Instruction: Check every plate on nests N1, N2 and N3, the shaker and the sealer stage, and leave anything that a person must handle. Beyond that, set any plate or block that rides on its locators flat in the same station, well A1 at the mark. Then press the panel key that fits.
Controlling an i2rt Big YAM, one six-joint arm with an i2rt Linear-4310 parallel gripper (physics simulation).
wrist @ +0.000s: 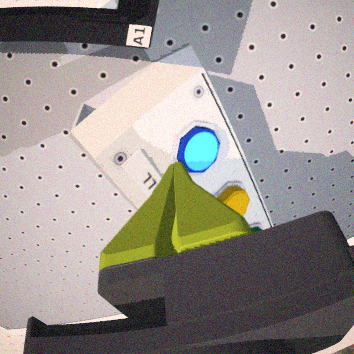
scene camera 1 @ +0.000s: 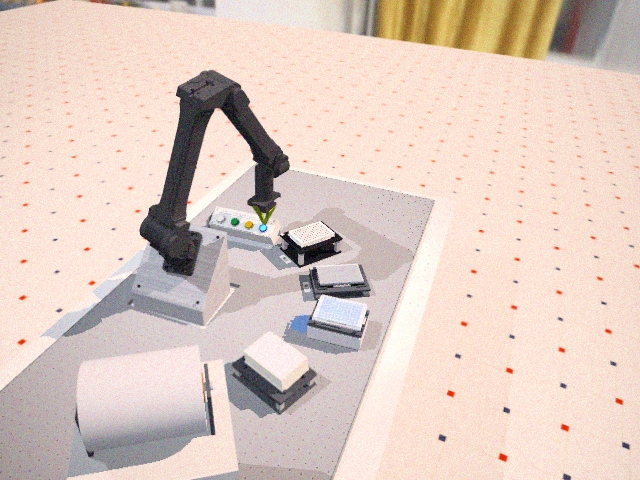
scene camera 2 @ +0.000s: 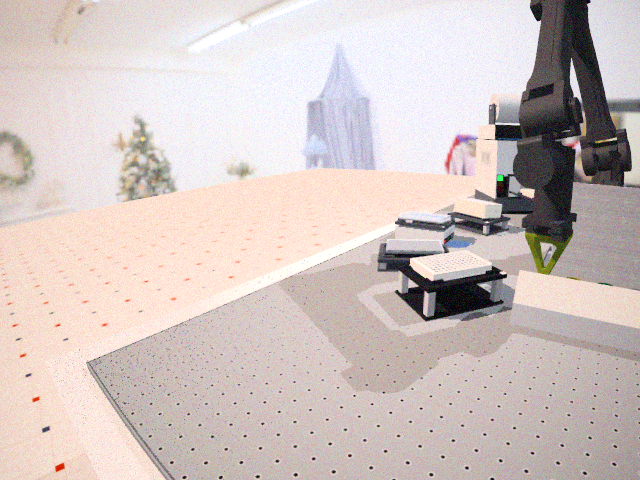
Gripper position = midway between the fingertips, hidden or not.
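Observation:
I can see my gripper (scene camera 2: 543, 276), and scene camera 1 has the gripper (scene camera 1: 264, 224) too, as does the wrist view, where I find my gripper (wrist: 178, 171). It is shut, and it touches a white button box (wrist: 132, 128). Then there is a white plate (scene camera 1: 344, 313), though in the wrist view the plate is out of frame.

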